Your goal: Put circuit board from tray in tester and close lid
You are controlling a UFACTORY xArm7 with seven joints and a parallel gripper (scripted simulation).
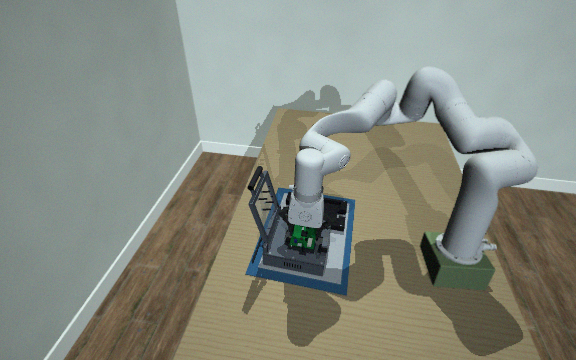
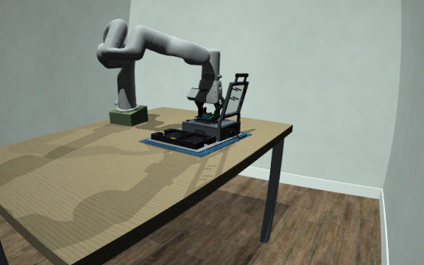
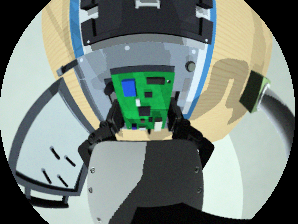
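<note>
Right now my hand is right at the green circuit board. Also, from my hand: lid (12 cm ahead, 2 cm to the right, 10 cm above); tester plate (1 cm ahead, 1 cm to the left, 1 cm below).
</note>
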